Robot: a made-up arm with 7 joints.
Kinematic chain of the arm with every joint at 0, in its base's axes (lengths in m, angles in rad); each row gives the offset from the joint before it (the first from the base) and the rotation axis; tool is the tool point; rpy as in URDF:
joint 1: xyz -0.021 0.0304 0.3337 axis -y
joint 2: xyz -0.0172 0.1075 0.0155 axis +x
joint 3: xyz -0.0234 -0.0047 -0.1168 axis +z
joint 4: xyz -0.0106 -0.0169 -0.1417 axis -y
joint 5: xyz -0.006 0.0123 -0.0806 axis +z
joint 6: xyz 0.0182 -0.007 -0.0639 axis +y
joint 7: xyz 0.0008 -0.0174 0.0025 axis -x
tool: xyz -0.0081 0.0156 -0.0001 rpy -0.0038 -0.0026 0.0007
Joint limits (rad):
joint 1: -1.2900..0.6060
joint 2: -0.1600..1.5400
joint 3: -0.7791..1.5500
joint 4: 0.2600..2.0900
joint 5: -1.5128..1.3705
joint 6: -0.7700..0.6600
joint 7: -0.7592..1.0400
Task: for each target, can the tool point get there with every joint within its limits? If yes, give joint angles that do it. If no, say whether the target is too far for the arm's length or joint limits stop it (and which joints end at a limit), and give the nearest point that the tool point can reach.
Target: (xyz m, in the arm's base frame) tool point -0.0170 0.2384 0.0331
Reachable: yes | joints -0.0029 -0.0172 1.3228 1.2226 -0.6949 -0.6335 -0.5500
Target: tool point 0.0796 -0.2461 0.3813
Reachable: no: joint limits stop it (at a limit: joint 1, joint 2, joint 3, joint 6, joint 7) | nearest point 0.0963 -0.0126 0.2224 | short by 0.283 m
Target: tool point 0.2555 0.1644 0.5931
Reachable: no: joint limits stop it (at a limit: joint 2, joint 3, joint 5, joint 6, joint 7) | nearest point 0.0774 0.3098 0.4260 | short by 0.284 m
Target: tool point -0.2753 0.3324 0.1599
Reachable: yes | joints -1.0076 0.4235 0.7971 0.5546 0.8146 0.4882 0.2163
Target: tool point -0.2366 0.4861 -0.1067
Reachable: no: too far | nearest point -0.1665 0.3765 0.0364 | short by 0.193 m
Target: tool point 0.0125 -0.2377 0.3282
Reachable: no: joint limits stop it (at a limit: joint 1, joint 2, joint 3, joint 4, joint 6, joint 7) | nearest point 0.0889 -0.0082 0.2275 | short by 0.262 m
